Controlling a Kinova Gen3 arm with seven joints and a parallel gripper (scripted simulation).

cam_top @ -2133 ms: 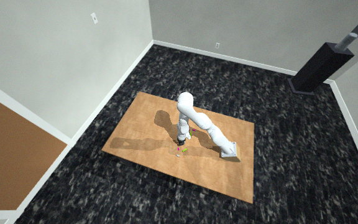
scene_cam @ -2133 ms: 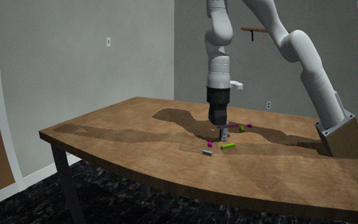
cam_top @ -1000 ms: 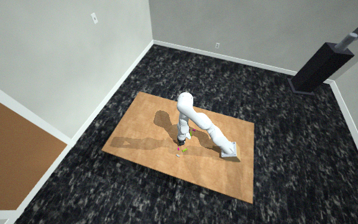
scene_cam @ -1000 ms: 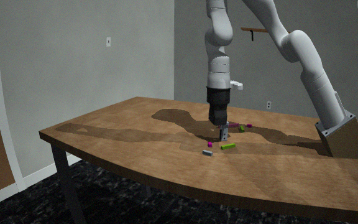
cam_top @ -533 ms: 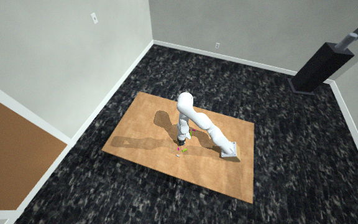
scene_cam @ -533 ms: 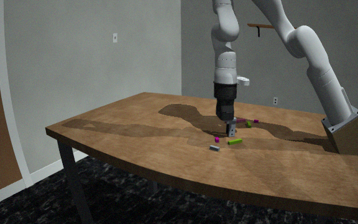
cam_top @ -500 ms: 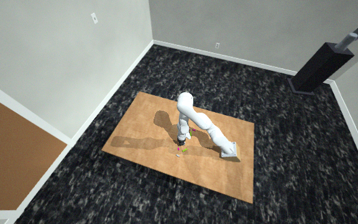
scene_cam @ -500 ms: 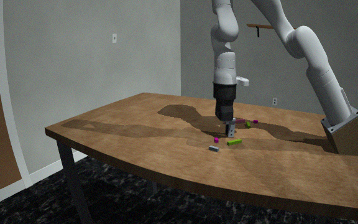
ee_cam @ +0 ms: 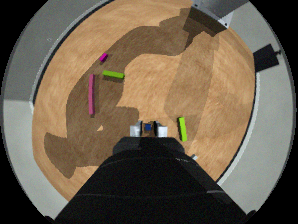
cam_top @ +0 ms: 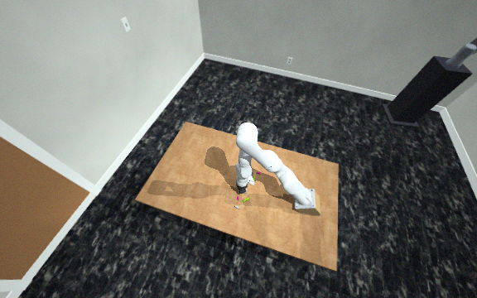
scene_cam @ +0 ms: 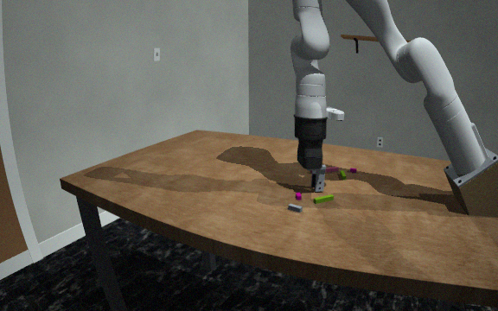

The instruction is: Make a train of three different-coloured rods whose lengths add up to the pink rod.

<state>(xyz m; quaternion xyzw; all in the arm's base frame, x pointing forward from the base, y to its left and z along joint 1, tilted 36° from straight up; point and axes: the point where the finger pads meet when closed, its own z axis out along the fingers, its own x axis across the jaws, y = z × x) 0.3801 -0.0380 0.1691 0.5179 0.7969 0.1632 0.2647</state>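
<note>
The blue rod lies 10 mm below my hand. Round my hand: pink rod (140 mm to the right, 10 mm below, 10 mm behind); grey rod (130 mm to the left, 40 mm ahead, 10 mm below).
</note>
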